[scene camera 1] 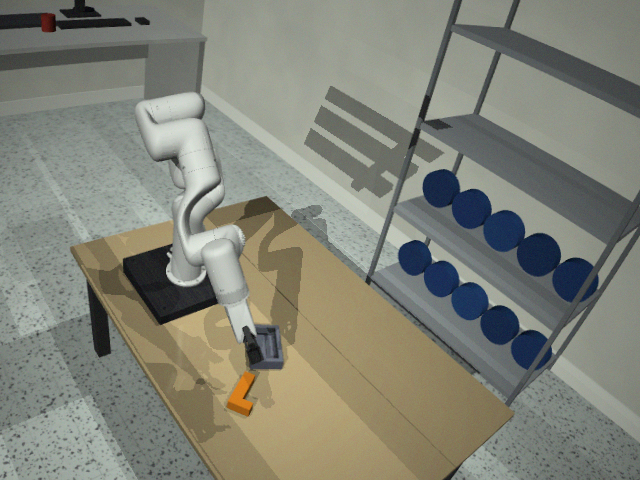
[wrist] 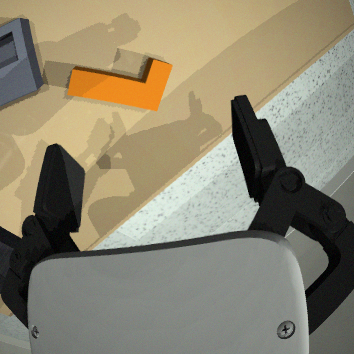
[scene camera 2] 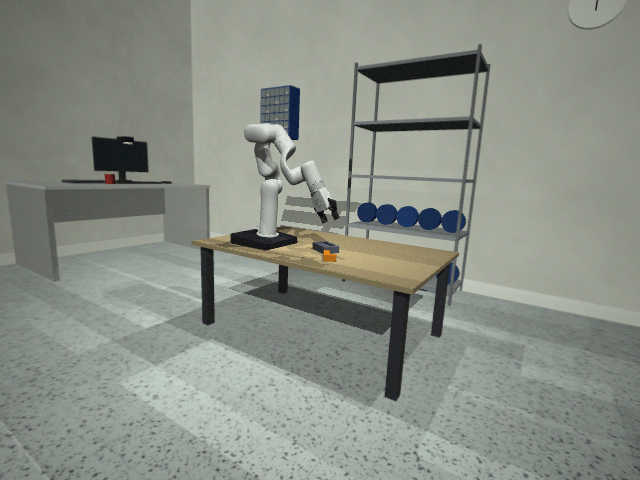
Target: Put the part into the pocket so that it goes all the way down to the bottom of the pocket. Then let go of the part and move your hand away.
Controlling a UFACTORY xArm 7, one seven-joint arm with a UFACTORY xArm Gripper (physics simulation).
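Where they show: gripper, fingertip midpoint: [scene camera 1: 252, 350] [wrist: 144, 135] [scene camera 2: 331, 220]; arm's base at its link origin: [scene camera 1: 186, 272] [scene camera 2: 267, 234].
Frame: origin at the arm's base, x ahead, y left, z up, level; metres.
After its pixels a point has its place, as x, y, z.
The orange L-shaped part [scene camera 1: 238, 396] {0.445, -0.186, -0.017} [scene camera 2: 329, 256] {0.463, -0.206, -0.023} [wrist: 112, 90] {0.428, -0.157, -0.017} lies flat on the table, apart from the grey-blue block with the pocket [scene camera 1: 279, 341] {0.384, 0.032, -0.011} [scene camera 2: 318, 248] {0.336, -0.039, -0.032} [wrist: 22, 75] {0.390, -0.056, -0.011}. The pocket shows as a recess with no part in it; the gripper hides the block's left side in scene camera 1, and the wrist view cuts the block off at its left edge. My gripper [scene camera 1: 253, 355] {0.443, -0.157, 0.138} [scene camera 2: 330, 220] {0.443, -0.157, 0.138} [wrist: 144, 135] {0.443, -0.157, 0.138} is open and empty. It hangs well above the table, tilted, over the area of the block. In the wrist view the part shows beyond the fingertips, towards the upper left.
The arm stands on a black base plate [scene camera 1: 149, 297] {0.020, -0.153, -0.007} [scene camera 2: 248, 240] {-0.027, -0.151, -0.012} on the wooden table [scene camera 1: 361, 413] {0.690, 0.041, -0.047} [scene camera 2: 392, 268] {0.754, -0.171, -0.047}. A metal shelf rack [scene camera 1: 395, 198] [scene camera 2: 353, 108] with blue round objects stands behind the table. A grey desk [scene camera 1: 173, 67] [scene camera 2: 31, 222] stands farther off to the left.
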